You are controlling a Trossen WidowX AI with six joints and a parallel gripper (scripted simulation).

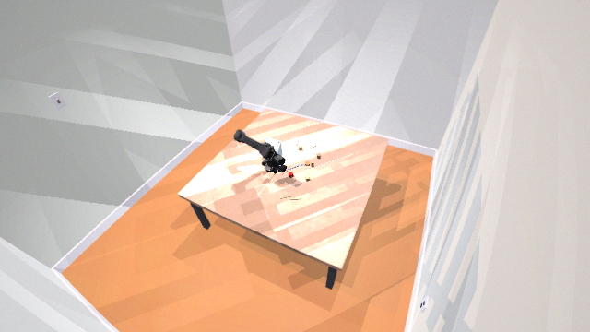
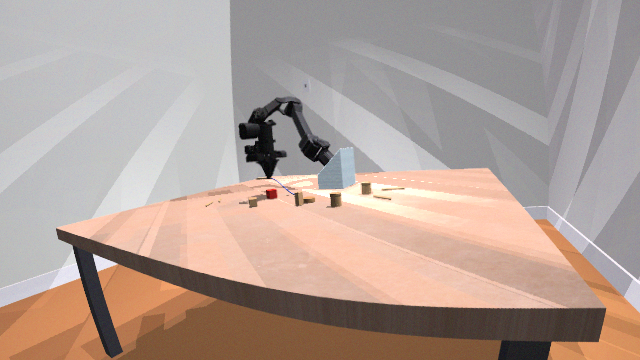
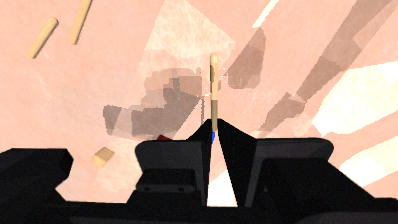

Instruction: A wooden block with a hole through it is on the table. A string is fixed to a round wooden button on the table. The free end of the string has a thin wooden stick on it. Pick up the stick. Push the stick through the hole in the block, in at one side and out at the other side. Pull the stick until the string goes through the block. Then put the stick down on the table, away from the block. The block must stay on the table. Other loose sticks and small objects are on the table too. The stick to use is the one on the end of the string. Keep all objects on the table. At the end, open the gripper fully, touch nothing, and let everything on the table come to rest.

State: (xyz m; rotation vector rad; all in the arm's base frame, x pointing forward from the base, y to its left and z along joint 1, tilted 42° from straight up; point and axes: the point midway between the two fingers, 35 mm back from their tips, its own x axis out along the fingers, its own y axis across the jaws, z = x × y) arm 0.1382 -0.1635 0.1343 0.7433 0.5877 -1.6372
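The red block is 100 mm ahead of my gripper tip, 60 mm to the left of it and 40 mm below it. Round my gripper tip: thin wooden stick 10 mm to the right; round wooden button 180 mm ahead, 230 mm to the left, 50 mm below; small wooden piece 230 mm ahead, 60 mm to the left, 40 mm below.
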